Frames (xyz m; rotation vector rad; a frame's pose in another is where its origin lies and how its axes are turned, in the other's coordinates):
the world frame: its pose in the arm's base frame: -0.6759 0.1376 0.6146 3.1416 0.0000 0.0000
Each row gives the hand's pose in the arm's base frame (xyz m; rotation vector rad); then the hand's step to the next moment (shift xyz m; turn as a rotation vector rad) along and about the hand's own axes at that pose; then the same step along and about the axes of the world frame.
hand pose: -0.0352 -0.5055 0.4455 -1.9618 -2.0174 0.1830
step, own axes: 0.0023 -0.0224 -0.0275 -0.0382 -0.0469 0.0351
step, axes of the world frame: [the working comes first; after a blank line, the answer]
step, axes of the arm's base frame: -0.0126 -0.0024 0.0331 -0.0553 -0.0356 -0.0237

-0.0126 0.0024 -0.0331 -0.0553 0.0356 0.0237
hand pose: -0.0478 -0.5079 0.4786 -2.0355 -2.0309 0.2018
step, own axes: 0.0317 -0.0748 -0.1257 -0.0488 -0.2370 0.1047
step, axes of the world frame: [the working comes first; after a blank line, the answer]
step, axes of the arm's base frame: -0.0365 0.0203 0.1437 -0.2574 -0.0421 -0.0384

-0.0365 -0.0203 -0.1437 -0.2574 0.0421 0.0384
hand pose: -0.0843 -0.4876 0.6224 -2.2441 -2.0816 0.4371
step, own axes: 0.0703 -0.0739 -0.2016 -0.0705 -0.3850 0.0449
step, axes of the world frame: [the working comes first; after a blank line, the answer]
step, axes of the arm's base frame: -0.0198 0.1071 0.1980 -0.3878 -0.0405 0.0562

-0.0198 -0.1071 -0.1979 -0.3878 0.0405 -0.0562
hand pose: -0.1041 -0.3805 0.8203 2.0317 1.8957 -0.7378
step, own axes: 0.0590 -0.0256 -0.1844 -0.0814 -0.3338 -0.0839
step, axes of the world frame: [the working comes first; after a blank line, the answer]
step, axes of the arm's base frame: 0.0095 0.1485 0.1265 -0.3142 0.0114 0.1621

0.0095 -0.1485 -0.1265 -0.3142 -0.0114 -0.1621
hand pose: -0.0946 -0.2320 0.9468 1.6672 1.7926 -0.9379
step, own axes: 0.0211 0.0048 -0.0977 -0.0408 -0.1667 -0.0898
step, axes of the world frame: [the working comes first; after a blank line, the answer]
step, axes of the arm's base frame: 0.0107 0.0889 0.0446 -0.1528 0.0426 0.1112

0.0107 -0.0889 -0.0446 -0.1528 -0.0426 -0.1112
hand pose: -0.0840 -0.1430 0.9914 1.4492 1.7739 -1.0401
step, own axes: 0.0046 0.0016 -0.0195 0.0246 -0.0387 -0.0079
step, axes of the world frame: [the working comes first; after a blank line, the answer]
step, axes of the arm's base frame: 0.0010 0.0193 0.0056 -0.0428 0.0155 -0.0094

0.0010 -0.0193 -0.0056 -0.0428 -0.0155 0.0094
